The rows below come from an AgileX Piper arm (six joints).
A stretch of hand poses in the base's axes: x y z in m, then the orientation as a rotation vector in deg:
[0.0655 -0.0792 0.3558 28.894 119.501 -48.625]
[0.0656 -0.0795 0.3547 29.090 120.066 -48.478]
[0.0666 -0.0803 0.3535 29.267 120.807 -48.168]
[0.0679 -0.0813 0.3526 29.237 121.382 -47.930]
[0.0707 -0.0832 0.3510 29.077 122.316 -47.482]
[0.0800 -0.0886 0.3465 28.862 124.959 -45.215]
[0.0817 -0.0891 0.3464 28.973 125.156 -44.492]
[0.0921 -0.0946 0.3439 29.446 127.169 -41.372]
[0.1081 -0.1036 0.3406 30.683 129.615 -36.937]
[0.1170 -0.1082 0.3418 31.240 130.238 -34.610]
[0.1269 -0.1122 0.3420 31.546 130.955 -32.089]
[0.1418 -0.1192 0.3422 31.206 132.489 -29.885]
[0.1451 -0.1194 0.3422 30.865 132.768 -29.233]
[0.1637 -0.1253 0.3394 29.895 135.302 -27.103]
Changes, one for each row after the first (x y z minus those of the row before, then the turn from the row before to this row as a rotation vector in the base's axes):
[0.0001 -0.0003 -0.0011 0.383 0.413 -0.117]
[0.0010 -0.0008 -0.0012 0.544 0.508 -0.049]
[0.0013 -0.0010 -0.0009 0.362 0.417 0.079]
[0.0028 -0.0019 -0.0016 0.585 0.670 0.229]
[0.0093 -0.0054 -0.0045 2.334 1.513 0.847]
[0.0017 -0.0005 -0.0001 0.556 -0.102 0.176]
[0.0104 -0.0055 -0.0025 2.834 0.636 0.679]
[0.0160 -0.0090 -0.0033 4.051 0.597 0.533]
[0.0089 -0.0046 0.0012 1.870 -0.236 0.344]
[0.0099 -0.0040 0.0002 1.953 -0.175 0.577]
[0.0149 -0.0070 0.0002 1.813 0.723 0.937]
[0.0033 -0.0002 0.0000 0.409 0.058 0.446]
[0.0186 -0.0059 -0.0028 1.871 1.728 1.357]

